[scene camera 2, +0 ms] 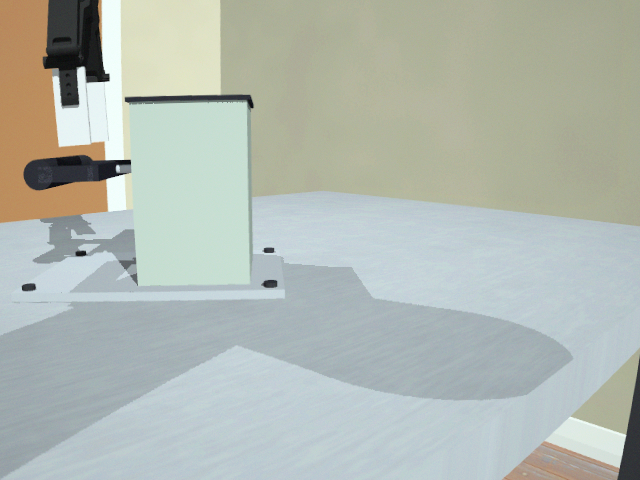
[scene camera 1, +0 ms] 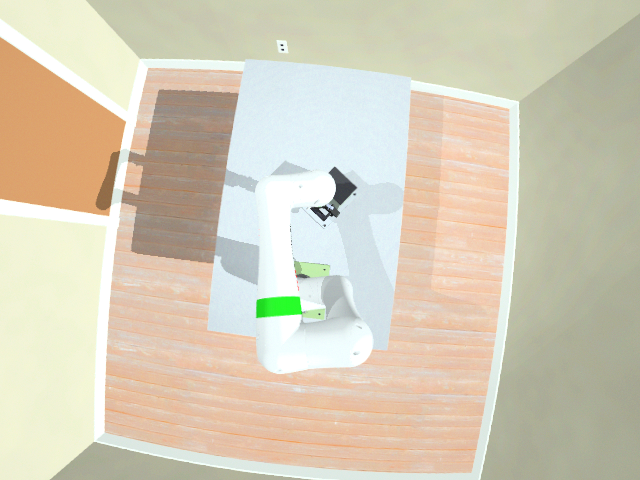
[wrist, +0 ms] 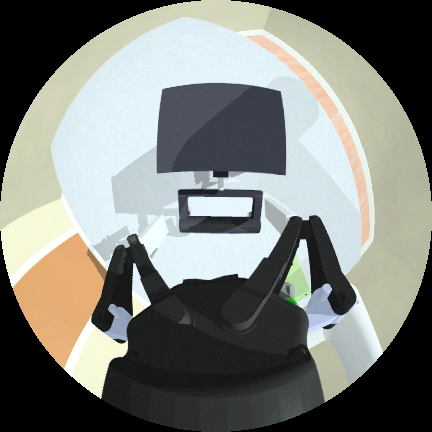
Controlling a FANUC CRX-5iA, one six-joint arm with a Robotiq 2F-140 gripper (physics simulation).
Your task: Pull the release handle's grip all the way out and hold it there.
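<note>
The release handle's black, frame-shaped grip [scene camera 2: 38, 174] [wrist: 220, 226] sticks out level from the side of a pale green housing [scene camera 2: 191, 196]. A short light rod joins them, with a small gap between frame and housing. The housing's dark top [scene camera 1: 345, 187] [wrist: 222, 127] shows from above. My gripper [scene camera 2: 85, 143] [wrist: 213, 215] is wide open and empty, pointing down. In scene camera 2 its white pads hang slightly above the grip. In the wrist view one pad is beyond each end of the grip. In scene camera 1 the arm partly hides the handle.
The housing stands on a pale base plate [scene camera 2: 180, 296] with dark bolts, on the light grey table [scene camera 1: 320, 113] [scene camera 2: 465, 248]. The housing top rises above the fingertips beside them. The white arm [scene camera 1: 276, 248] reaches over the table from its base, near green plates [scene camera 1: 315, 269].
</note>
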